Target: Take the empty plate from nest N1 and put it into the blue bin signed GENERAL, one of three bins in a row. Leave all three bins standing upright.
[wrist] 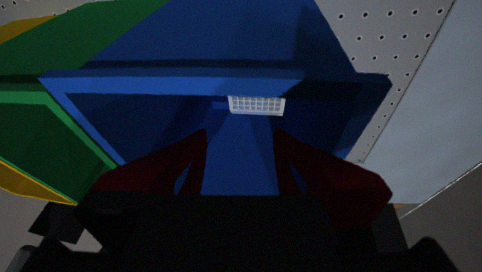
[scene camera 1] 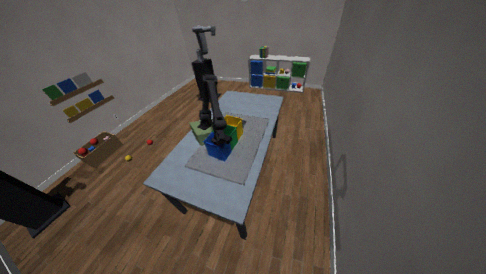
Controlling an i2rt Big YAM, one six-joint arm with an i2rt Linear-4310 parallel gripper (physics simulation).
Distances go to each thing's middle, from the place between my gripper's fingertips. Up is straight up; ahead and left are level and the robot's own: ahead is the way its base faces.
Now: hand 20 mm past the blue bin (wrist: pixel 169 76), 10 mm to the right of it and 60 mm above it. Round my hand: green bin (wrist: pixel 51 147) (30 mm behind, 140 mm to the left, 60 mm below); then gridded plate (wrist: pixel 238 105) (40 mm behind, 140 mm below).
